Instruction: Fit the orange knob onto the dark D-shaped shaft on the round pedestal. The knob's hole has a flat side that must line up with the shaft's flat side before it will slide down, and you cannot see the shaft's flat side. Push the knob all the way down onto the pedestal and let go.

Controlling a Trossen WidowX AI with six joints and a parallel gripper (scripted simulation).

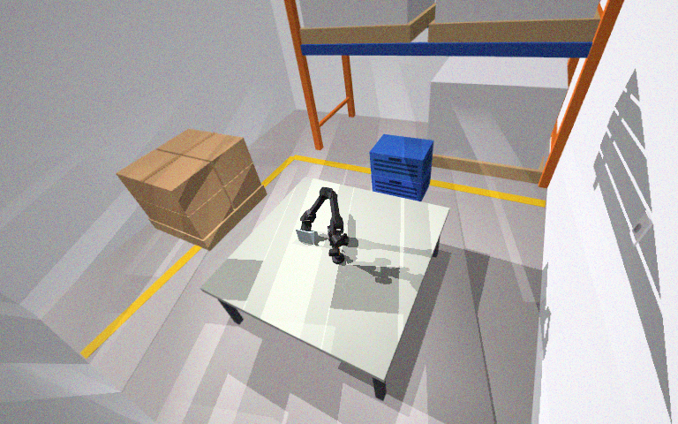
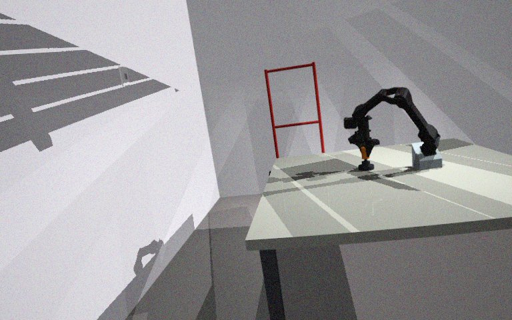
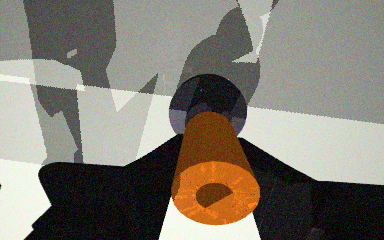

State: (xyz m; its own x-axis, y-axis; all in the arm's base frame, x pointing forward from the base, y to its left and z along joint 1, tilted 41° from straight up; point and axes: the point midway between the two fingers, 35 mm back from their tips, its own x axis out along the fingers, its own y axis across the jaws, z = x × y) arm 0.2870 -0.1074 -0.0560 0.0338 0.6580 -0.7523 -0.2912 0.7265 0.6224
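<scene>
My gripper tip is 2 cm below the orange knob. Round my gripper tip: round pedestal: 4 cm below.
</scene>
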